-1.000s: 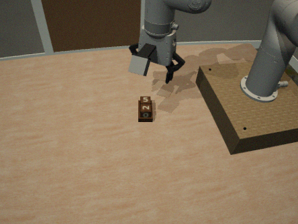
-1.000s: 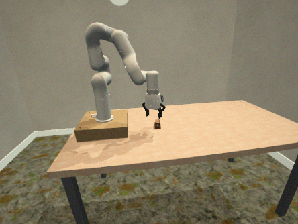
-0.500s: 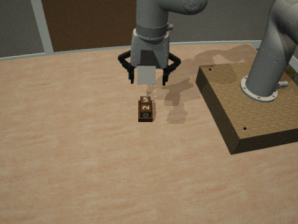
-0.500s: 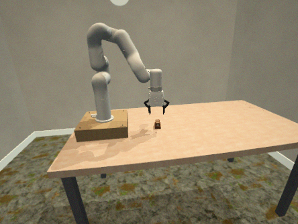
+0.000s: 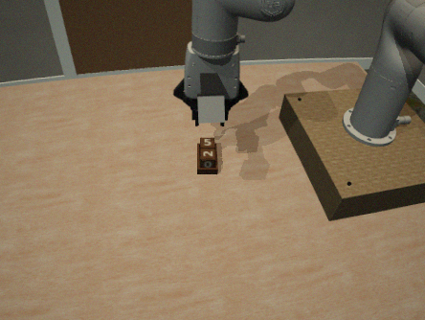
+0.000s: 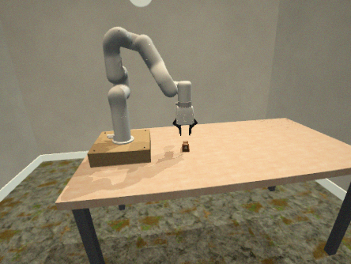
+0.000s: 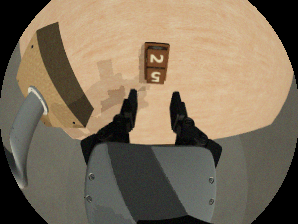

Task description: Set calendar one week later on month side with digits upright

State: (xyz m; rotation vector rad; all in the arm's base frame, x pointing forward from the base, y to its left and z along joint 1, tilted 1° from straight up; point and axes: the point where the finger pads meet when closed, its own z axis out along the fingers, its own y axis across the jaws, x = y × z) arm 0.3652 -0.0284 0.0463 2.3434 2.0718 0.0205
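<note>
My hand is 9 cm above the cube, 3 cm to the right of it and 1 cm short of it. The rest, counted from my hand: brown tray: 11 cm below, 2 cm to the left.
</note>
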